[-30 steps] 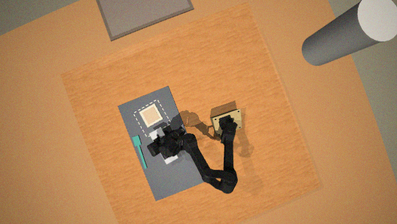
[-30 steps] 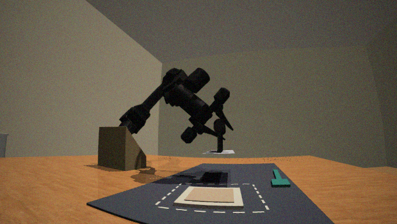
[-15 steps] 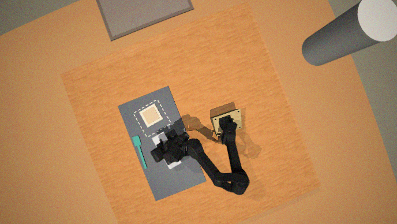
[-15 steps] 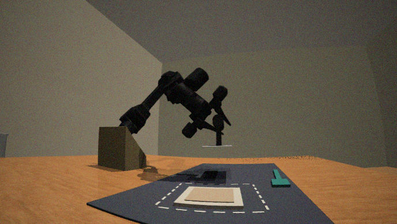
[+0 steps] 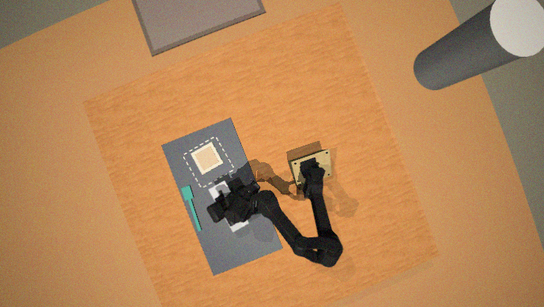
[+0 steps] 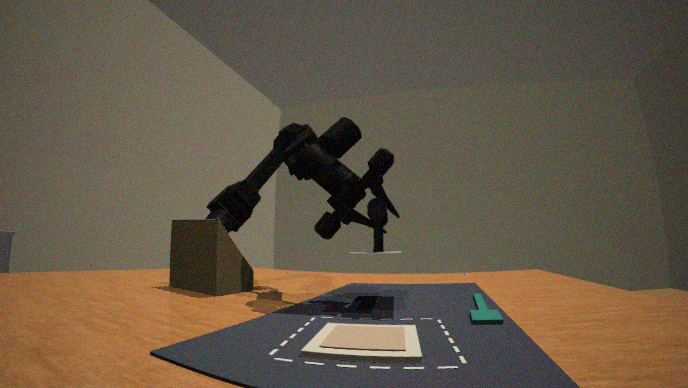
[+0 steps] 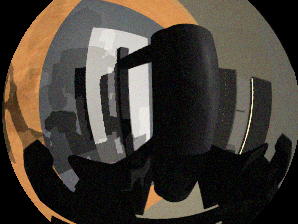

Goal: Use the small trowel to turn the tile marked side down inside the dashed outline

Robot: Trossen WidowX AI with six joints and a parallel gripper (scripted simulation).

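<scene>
Right now my gripper tip is 1 cm short of the dark grey mat, 2 cm to the left of it and 16 cm above it. Round my gripper tip: square tile 1 cm ahead, 21 cm to the right, 14 cm below; then teal t-shaped trowel 15 cm ahead, 4 cm to the right, 14 cm below.
</scene>
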